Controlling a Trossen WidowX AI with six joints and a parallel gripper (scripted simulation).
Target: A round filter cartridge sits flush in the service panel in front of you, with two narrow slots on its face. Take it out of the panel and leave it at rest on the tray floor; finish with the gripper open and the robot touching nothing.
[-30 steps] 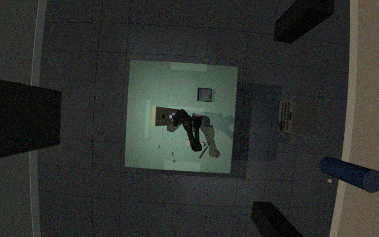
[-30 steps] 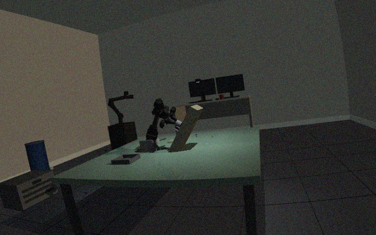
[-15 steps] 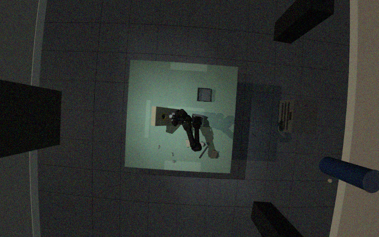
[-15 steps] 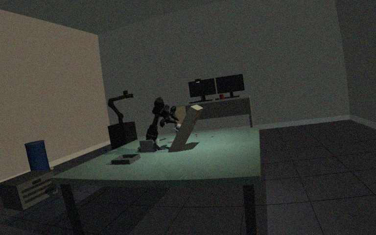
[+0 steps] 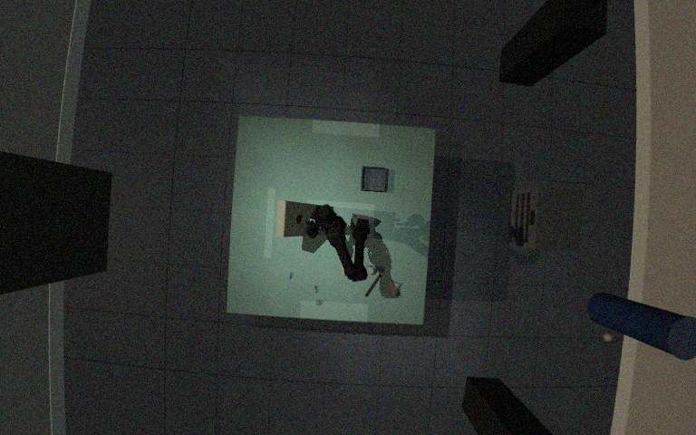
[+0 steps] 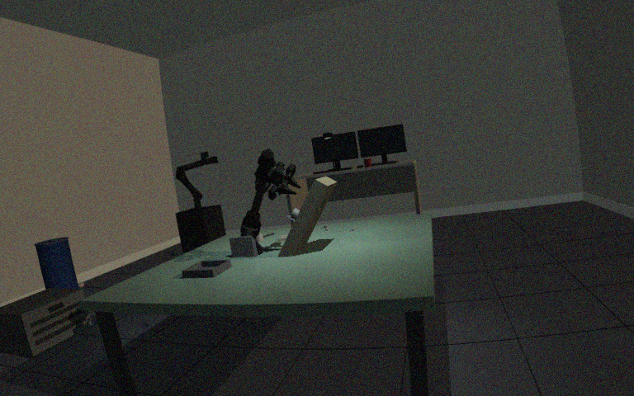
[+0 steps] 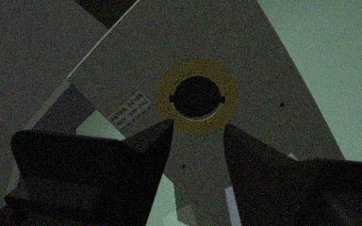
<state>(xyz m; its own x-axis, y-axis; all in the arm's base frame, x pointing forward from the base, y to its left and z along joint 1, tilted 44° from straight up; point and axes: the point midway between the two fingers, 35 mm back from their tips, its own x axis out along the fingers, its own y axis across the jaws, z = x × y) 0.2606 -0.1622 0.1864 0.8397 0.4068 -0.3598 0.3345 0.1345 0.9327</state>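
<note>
Now: gripper tip 20 mm past the round filter cartridge and 100 mm above it. Round my gripper tip: square tray 340 mm behind, 300 mm to the right, 260 mm below; then service panel 20 mm ahead, 120 mm below.
</note>
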